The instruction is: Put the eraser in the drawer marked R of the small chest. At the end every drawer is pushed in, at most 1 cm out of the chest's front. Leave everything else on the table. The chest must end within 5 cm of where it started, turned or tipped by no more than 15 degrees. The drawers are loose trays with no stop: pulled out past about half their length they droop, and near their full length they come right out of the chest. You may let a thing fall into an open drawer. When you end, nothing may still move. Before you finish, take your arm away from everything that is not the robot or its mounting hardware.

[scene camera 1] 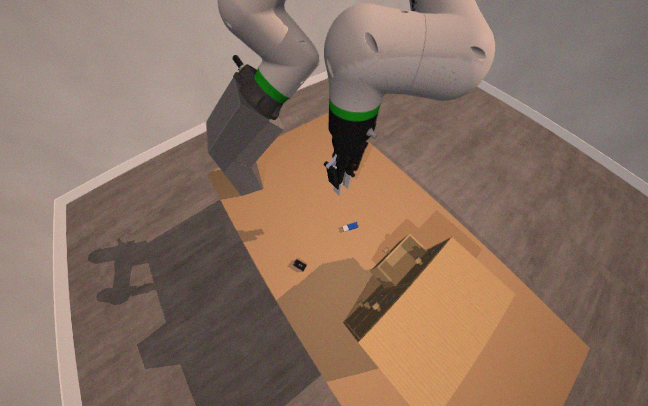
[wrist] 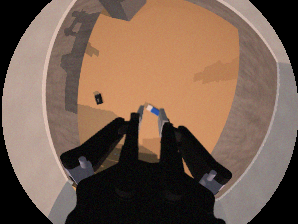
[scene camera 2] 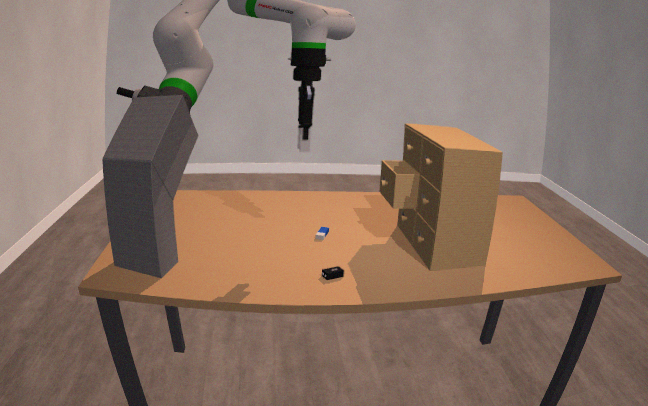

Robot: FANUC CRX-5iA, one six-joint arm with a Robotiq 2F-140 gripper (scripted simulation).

Labels:
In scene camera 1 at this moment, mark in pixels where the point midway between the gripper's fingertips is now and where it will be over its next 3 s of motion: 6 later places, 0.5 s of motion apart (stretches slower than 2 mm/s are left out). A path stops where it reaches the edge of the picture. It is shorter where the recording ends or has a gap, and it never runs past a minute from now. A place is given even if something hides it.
The gripper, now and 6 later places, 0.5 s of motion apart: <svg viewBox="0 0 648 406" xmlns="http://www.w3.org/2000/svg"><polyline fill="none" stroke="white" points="341,189 343,195 346,205 350,214 352,220 352,221 352,221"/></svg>

